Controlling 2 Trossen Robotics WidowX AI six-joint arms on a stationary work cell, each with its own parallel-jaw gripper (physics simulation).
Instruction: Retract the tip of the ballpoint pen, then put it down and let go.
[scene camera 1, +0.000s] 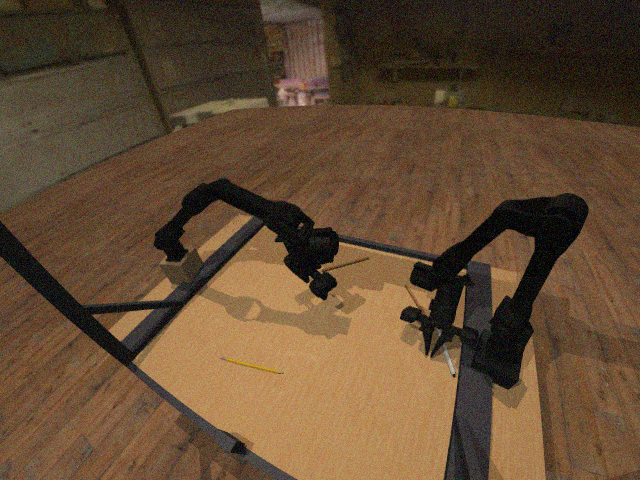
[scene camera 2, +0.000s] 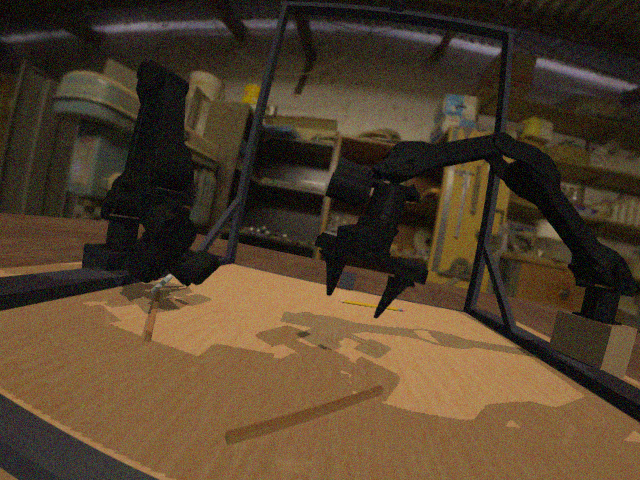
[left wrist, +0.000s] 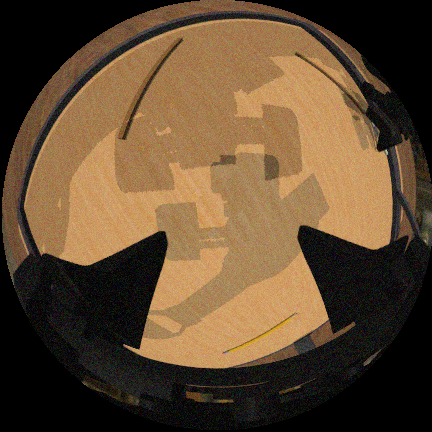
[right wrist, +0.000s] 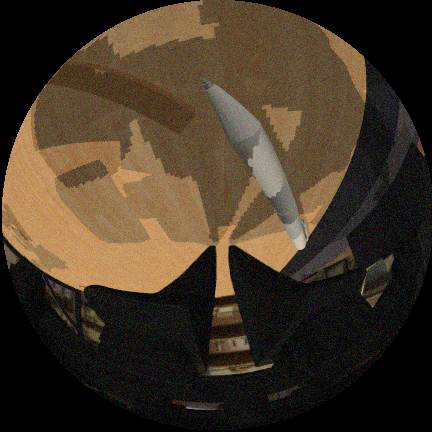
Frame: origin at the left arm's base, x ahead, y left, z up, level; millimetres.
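Where they show: left gripper, fingertip midpoint: (scene camera 2: 350, 306) (left wrist: 234, 235); right gripper, fingertip midpoint: (scene camera 1: 428, 355) (scene camera 2: 186, 284) (left wrist: 378, 149) (right wrist: 221, 251); left arm's base, link origin: (scene camera 1: 177, 255) (scene camera 2: 596, 319); right arm's base, link origin: (scene camera 1: 500, 352) (scene camera 2: 120, 248).
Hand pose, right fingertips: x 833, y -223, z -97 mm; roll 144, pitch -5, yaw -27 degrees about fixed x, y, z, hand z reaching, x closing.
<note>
Each offset is from my right fingertips to the top centre of the thing.
The pale grey-white ballpoint pen @(17 mm left, 46 mm ahead, 5 mm up) (scene camera 1: 448, 359) (scene camera 2: 161, 283) (right wrist: 267, 167) lies on the table by the dark frame rail. In the right wrist view a small dark tip shows at its upper end, and its clip end points down to the right. My right gripper (scene camera 1: 430, 355) (right wrist: 221, 251) is shut with nothing between its fingers; the pen lies beside them, to the right in the right wrist view. In scene camera 2 its fingertips are hidden. My left gripper (scene camera 2: 354, 305) (left wrist: 234, 235) is open and empty above the middle of the table.
A yellow pencil @(73 mm right, 452 mm back, 2 mm up) (scene camera 1: 251, 364) (scene camera 2: 372, 305) (left wrist: 262, 335) lies away from both grippers. One brown stick @(326 mm left, 242 mm back, 0 mm up) (scene camera 1: 345, 264) (scene camera 2: 305, 414) (left wrist: 150, 87) lies at the back in scene camera 1; another @(158 mm left, 9 mm back, 0 mm up) (scene camera 1: 415, 297) (scene camera 2: 150, 322) (right wrist: 125, 95) lies near the pen.
</note>
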